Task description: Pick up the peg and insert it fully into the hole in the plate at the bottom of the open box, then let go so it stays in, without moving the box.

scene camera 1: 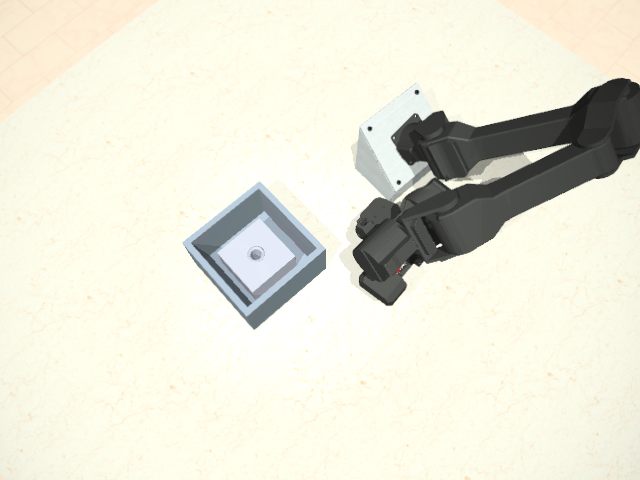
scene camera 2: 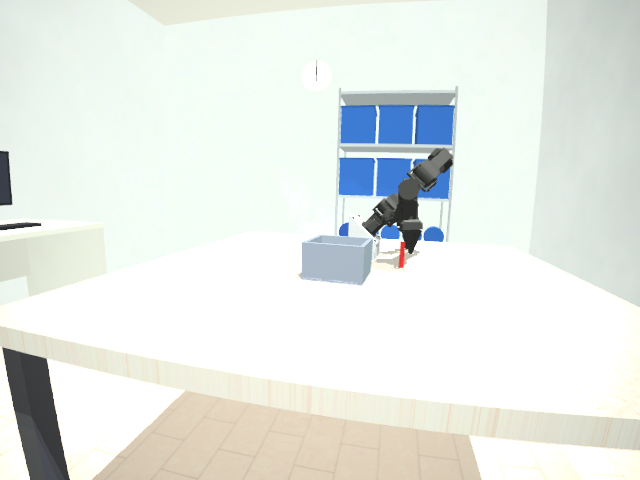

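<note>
The red peg (scene camera 1: pixel 399 270) (scene camera 2: pixel 401 255) stands upright on the table, to the right of the box in both views. In scene camera 1 it is mostly hidden under my arm, with slivers of red showing. My gripper (scene camera 1: pixel 395 259) (scene camera 2: pixel 410 249) is open and empty, pointing down. In scene camera 2 its fingertips appear just right of the peg's upper part; in scene camera 1 they are hidden under the wrist. The open blue-grey box (scene camera 1: pixel 289 283) (scene camera 2: pixel 334 262) stands upright. Inside it lies the pale plate (scene camera 1: pixel 261 233) with a round, empty hole (scene camera 1: pixel 255 254).
My arm's silvery wedge-shaped base mount (scene camera 1: pixel 382 139) (scene camera 2: pixel 356 227) stands behind the box and peg. The box walls rise around the plate. A shelf rack (scene camera 2: pixel 398 148) with blue bins stands against the back wall, beyond the table (scene camera 2: pixel 310 330). A desk (scene camera 2: pixel 56 253) is at the left.
</note>
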